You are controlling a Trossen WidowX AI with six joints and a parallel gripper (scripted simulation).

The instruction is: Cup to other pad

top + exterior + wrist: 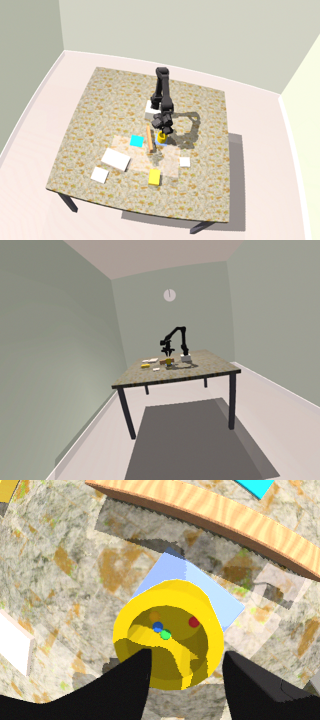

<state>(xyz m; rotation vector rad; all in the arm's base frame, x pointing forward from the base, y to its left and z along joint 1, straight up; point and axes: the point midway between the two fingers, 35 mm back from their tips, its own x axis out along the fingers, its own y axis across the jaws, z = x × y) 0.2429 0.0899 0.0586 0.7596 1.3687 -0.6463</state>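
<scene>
Right now the green marble is 3 cm to the left of my gripper tip and 9 cm below it. Also, from my gripper tip: yellow block 33 cm ahead, 2 cm to the left, 9 cm below; wooden bar 3 cm ahead, 7 cm to the right, 9 cm below; cyan pad 6 cm ahead, 16 cm to the right, 11 cm below.
</scene>
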